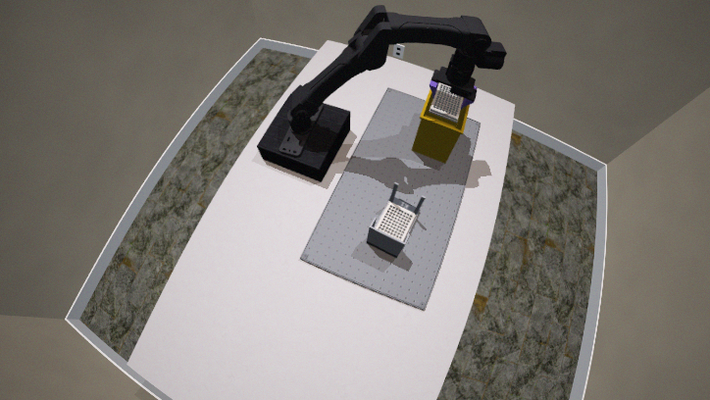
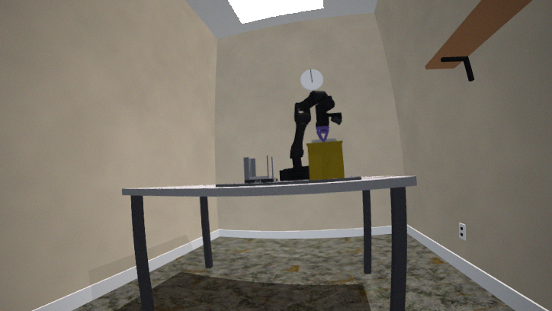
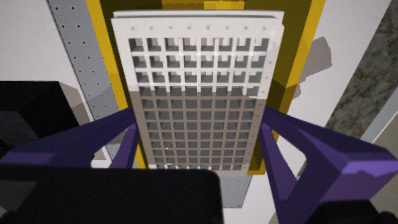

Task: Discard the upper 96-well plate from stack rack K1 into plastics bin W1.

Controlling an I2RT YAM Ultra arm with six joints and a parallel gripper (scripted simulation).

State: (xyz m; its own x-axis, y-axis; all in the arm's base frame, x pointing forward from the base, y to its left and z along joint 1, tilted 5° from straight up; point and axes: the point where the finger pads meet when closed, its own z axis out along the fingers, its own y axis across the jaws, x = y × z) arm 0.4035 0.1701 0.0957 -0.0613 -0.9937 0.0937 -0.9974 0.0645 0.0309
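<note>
The yellow plastics bin W1 lies 11 cm below my hand.
</note>
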